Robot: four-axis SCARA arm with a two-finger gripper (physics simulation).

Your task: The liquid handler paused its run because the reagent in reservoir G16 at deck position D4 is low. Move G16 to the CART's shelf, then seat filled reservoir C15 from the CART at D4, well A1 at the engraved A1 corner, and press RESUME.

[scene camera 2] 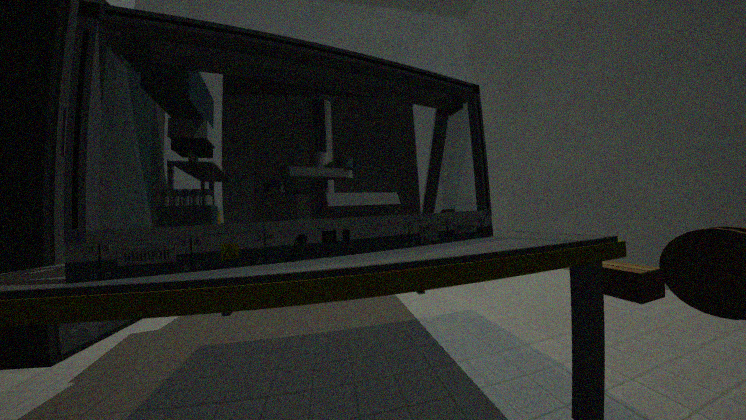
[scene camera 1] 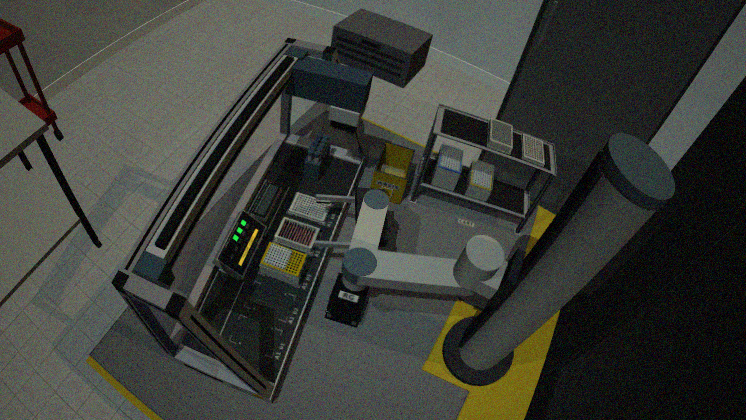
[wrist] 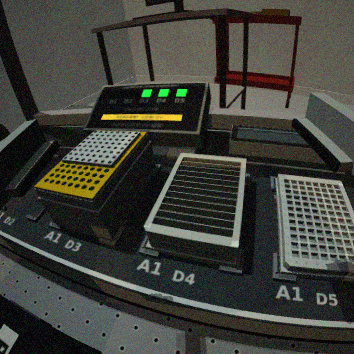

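Where they show: gripper, between the fingertips: (scene camera 2: 306, 189) (scene camera 1: 314, 219) (wrist: 169, 115); arm's base, origin of its link: (scene camera 1: 478, 351).
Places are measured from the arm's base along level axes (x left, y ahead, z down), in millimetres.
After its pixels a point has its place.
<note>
The low reservoir G16 (scene camera 1: 296, 233) {x -36, y 702, z -78 mm} (wrist: 200, 200) {x -29, y 684, z -94 mm}, a pale-rimmed slotted block, sits at deck position D4; its label is not readable. My gripper (scene camera 1: 316, 220) {x -34, y 638, z -205 mm} (wrist: 169, 115) {x -34, y 638, z -205 mm} is open and empty, at the deck's front edge by D4, its fingers spread wide; in the wrist view they stand at the far left and far right. Their height above the deck is hard to tell. On the upper shelf of the cart (scene camera 1: 506, 209) {x -518, y 119, z -114 mm} lies a pale-rimmed piece (scene camera 1: 501, 134) {x -546, y 257, z -392 mm}, probably reservoir C15; its label is unreadable. The control panel (scene camera 1: 240, 245) {x 136, y 800, z -139 mm} (wrist: 150, 107) {x 106, y 801, z -135 mm} shows three green squares and a yellow banner.
A yellow tip box (scene camera 1: 283, 259) {x 98, y 664, z -136 mm} (wrist: 95, 165) {x 75, y 653, z -132 mm} stands at D3, a white well plate (scene camera 1: 309, 207) {x -144, y 720, z -85 mm} (wrist: 320, 220) {x -150, y 714, z -84 mm} at D5. Another plate (scene camera 1: 533, 147) {x -592, y 134, z -375 mm} and two tip boxes stand on the cart. A yellow waste bin (scene camera 1: 391, 180) {x -376, y 535, z -124 mm} and a black RG block (scene camera 1: 347, 307) {x 97, y 438, z -63 mm} are nearby.
</note>
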